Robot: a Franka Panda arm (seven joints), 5 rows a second.
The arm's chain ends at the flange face. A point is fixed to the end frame.
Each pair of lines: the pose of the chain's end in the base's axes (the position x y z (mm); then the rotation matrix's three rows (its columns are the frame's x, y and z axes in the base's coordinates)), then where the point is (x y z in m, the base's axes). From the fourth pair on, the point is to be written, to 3 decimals.
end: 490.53 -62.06 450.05; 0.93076 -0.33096 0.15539; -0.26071 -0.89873 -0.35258; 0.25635 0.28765 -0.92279
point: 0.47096 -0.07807 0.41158
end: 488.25 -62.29 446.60; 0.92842 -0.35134 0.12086; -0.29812 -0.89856 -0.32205; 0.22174 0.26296 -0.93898
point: 0.46722 -0.07624 0.40810
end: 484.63 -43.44 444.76; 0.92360 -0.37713 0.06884; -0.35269 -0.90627 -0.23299; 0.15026 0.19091 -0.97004
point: 0.46148 -0.05277 0.40608
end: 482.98 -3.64 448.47; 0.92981 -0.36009 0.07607; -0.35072 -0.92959 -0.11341; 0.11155 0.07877 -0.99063
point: 0.460 -0.009 0.409
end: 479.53 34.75 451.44; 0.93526 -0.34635 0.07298; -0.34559 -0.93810 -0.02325; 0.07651 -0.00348 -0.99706
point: 0.457 0.033 0.412
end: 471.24 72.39 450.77; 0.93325 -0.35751 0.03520; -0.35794 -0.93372 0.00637; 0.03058 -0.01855 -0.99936
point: 0.447 0.072 0.412
